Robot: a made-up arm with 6 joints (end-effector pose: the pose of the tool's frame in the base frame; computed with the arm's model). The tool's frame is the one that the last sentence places.
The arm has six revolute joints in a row. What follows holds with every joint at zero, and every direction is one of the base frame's. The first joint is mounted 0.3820 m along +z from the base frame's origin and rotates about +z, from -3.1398 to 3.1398 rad. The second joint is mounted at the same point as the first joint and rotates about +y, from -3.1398 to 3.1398 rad. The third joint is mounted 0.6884 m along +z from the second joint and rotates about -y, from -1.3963 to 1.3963 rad. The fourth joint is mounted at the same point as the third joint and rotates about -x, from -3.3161 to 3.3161 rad. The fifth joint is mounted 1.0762 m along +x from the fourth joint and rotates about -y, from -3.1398 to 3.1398 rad. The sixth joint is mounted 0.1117 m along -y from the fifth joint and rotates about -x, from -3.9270 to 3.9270 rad. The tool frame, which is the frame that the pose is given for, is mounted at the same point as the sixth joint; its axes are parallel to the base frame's.
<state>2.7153 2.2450 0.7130 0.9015 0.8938 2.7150</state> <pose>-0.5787 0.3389 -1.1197 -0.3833 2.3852 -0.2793</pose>
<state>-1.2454 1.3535 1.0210 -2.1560 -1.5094 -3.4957</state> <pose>0.5888 -1.5523 0.0911 -0.7594 -0.5146 -0.1638</pose>
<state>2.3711 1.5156 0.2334 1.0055 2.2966 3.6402</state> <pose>-0.7362 0.7980 -0.5849 0.0899 -2.0794 -0.6900</pose>
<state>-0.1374 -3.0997 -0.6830 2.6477 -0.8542 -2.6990</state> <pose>-0.8479 0.2165 0.3681 -0.3562 3.0661 0.1322</pose>
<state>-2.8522 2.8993 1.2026 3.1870 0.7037 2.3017</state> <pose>0.0079 -0.1141 -1.3533 -2.2766 0.0124 1.0226</pose>
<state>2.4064 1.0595 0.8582 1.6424 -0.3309 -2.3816</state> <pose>-1.2493 1.1190 0.6128 0.2441 0.7847 1.9187</pose>
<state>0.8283 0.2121 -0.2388 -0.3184 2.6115 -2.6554</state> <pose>0.8208 0.7375 0.5545 -1.5448 0.4142 -2.1526</pose>
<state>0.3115 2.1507 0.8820 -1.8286 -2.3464 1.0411</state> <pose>0.7460 0.2701 -1.0548 1.7758 1.2082 1.9772</pose>
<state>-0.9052 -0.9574 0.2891 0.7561 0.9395 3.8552</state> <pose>-0.2446 0.1800 1.8228 0.2089 -0.9240 1.0038</pose>
